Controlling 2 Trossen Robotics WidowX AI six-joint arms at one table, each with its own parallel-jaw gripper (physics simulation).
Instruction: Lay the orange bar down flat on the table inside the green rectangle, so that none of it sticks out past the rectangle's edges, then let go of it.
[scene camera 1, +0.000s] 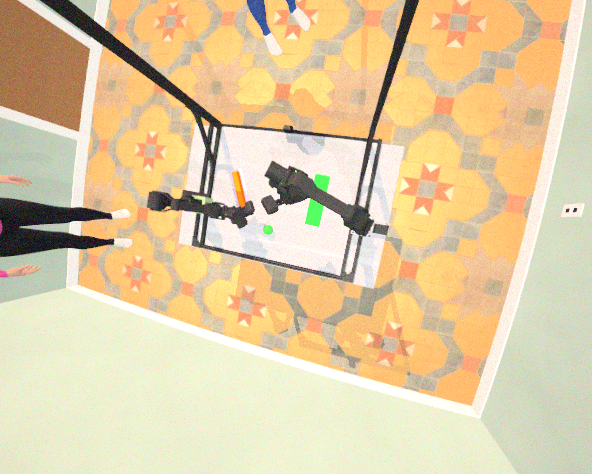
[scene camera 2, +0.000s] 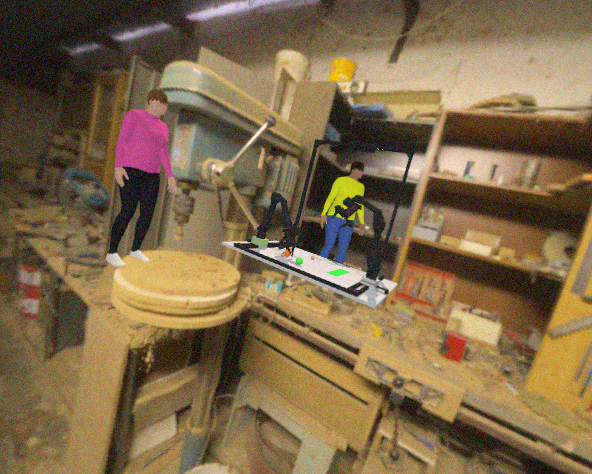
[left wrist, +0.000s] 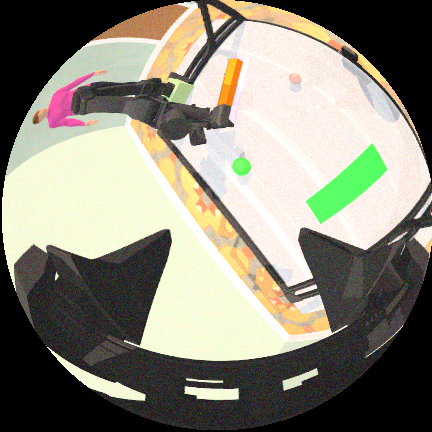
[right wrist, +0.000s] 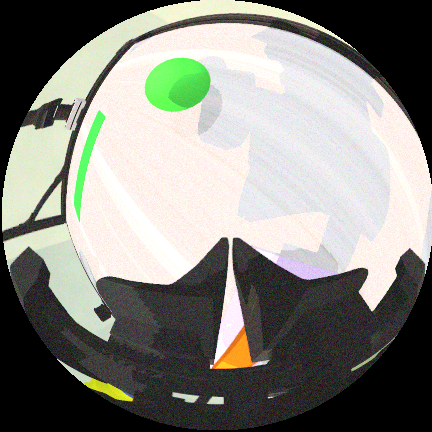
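Pixels of known places: left gripper, fingertip midpoint: (scene camera 1: 280, 207) (scene camera 2: 335, 223) (left wrist: 237, 235); right gripper, fingertip midpoint: (scene camera 1: 253, 213) (scene camera 2: 292, 256) (left wrist: 232, 125) (right wrist: 229, 243); left arm's base, origin of the base link: (scene camera 2: 371, 278) (right wrist: 69, 112); right arm's base, origin of the base link: (scene camera 2: 260, 237) (left wrist: 168, 89).
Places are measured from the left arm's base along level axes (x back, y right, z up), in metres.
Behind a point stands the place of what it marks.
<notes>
The orange bar (scene camera 1: 238, 188) @(x -0.716, y 0.055, z -0.031 m) (scene camera 2: 288, 253) @(x -0.654, y -0.049, z -0.034 m) (left wrist: 229, 82) @(x -0.704, y 0.051, z -0.030 m) lies on a lilac pad (right wrist: 306, 268) @(x -0.661, y -0.084, z -0.062 m) at the left of the white table (scene camera 1: 341, 254) @(x -0.068, y -0.174, z -0.063 m). My right gripper (scene camera 1: 248, 207) @(x -0.603, y -0.065, z -0.045 m) (left wrist: 232, 125) @(x -0.603, y -0.065, z -0.045 m) (right wrist: 229, 243) @(x -0.603, y -0.065, z -0.045 m) is low at the bar's near end, its fingertips almost touching. In the right wrist view the bar (right wrist: 238, 354) @(x -0.690, y 0.011, z -0.030 m) shows only through the slit, below the fingers, not between them. The green rectangle (scene camera 1: 317, 199) (scene camera 2: 338, 272) @(x -0.259, y 0.070, z -0.062 m) (left wrist: 346, 183) @(x -0.269, y 0.076, z -0.062 m) (right wrist: 86, 160) @(x -0.287, y 0.048, z -0.062 m) is bare, far to the right of the bar. My left gripper (scene camera 1: 270, 187) (left wrist: 237, 235) @(x -0.354, y -0.002, z 0.289 m) hangs open and empty above the table's middle.
A green ball (scene camera 1: 268, 229) @(x -0.483, y -0.131, z -0.012 m) (left wrist: 241, 165) @(x -0.486, y -0.123, z -0.014 m) (right wrist: 177, 83) @(x -0.515, y -0.132, z -0.021 m) sits near the front edge, between the bar and the rectangle. A small pink ball (left wrist: 294, 77) @(x -0.550, y 0.181, z -0.029 m) lies farther back. Black frame posts (scene camera 1: 367, 155) @(x -0.063, y 0.320, z 0.079 m) stand around the table. People stand beyond the table's edges.
</notes>
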